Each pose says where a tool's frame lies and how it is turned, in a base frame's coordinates. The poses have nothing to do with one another.
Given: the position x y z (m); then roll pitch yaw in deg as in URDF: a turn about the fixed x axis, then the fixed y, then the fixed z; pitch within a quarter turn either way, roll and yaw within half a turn.
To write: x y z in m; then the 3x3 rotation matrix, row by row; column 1 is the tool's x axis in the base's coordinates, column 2 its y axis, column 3 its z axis. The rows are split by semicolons. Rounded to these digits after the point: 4 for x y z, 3 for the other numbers.
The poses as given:
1: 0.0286, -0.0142, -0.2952, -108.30, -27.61, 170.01
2: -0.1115, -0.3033, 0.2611, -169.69, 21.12, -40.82
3: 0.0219, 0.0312, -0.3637, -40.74, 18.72, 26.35
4: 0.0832, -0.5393, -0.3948, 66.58, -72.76, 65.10
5: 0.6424, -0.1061, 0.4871, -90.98, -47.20, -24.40
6: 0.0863, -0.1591, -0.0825, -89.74, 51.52, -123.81
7: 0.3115, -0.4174, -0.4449, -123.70, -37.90, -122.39
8: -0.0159, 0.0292, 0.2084, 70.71, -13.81, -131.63
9: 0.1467, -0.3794, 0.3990, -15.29, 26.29, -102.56
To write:
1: 0.0286, -0.0142, -0.2952; -0.873, -0.379, -0.308; 0.154, 0.386, -0.910; 0.463, -0.841, -0.278
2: -0.1115, -0.3033, 0.2611; 0.706, -0.692, -0.151; -0.610, -0.702, 0.367; -0.360, -0.167, -0.918
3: 0.0219, 0.0312, -0.3637; 0.849, -0.524, -0.072; 0.420, 0.586, 0.693; -0.321, -0.618, 0.718
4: 0.0832, -0.5393, -0.3948; 0.125, -0.730, 0.672; 0.269, -0.628, -0.731; 0.955, 0.272, 0.118
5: 0.6424, -0.1061, 0.4871; 0.619, 0.661, 0.424; -0.281, -0.319, 0.905; 0.734, -0.679, -0.012
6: 0.0863, -0.1591, -0.0825; -0.346, 0.439, 0.829; -0.517, 0.648, -0.559; -0.783, -0.622, 0.003
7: 0.3115, -0.4174, -0.4449; -0.423, -0.742, 0.520; -0.666, -0.134, -0.733; 0.614, -0.656, -0.438
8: -0.0159, 0.0292, 0.2084; -0.645, 0.397, -0.653; -0.726, -0.051, 0.686; 0.239, 0.917, 0.321
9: 0.1467, -0.3794, 0.3990; -0.195, 0.967, 0.164; -0.875, -0.096, -0.474; -0.443, -0.236, 0.865
